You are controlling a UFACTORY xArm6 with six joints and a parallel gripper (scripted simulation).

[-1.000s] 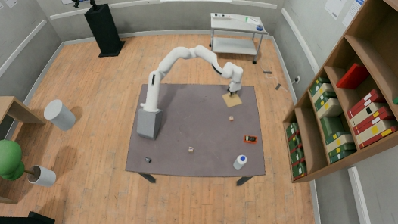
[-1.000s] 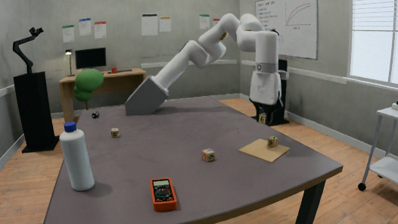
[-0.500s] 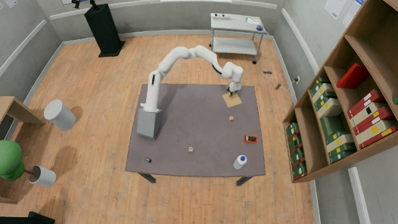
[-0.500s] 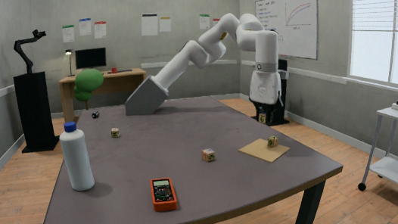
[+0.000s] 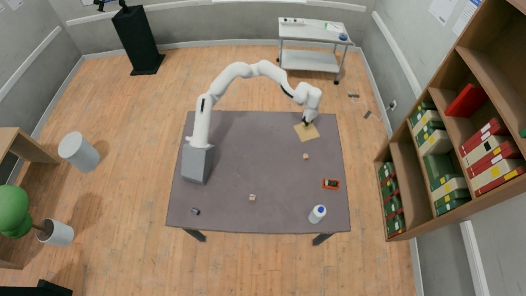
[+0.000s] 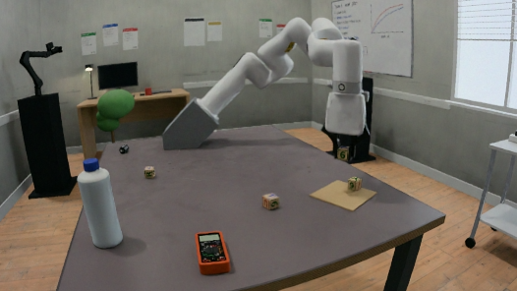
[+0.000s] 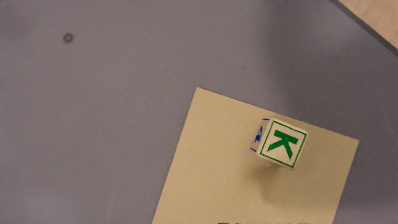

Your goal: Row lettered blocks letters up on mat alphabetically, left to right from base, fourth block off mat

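Now: hand 120 mm above the tan mat, 10 mm to the right of it and 10 mm short of it. Also, from my hand: black object (660 mm behind, 610 mm to the right, 110 mm below); then white bottle (600 mm to the right, 50 mm ahead, 40 mm below).
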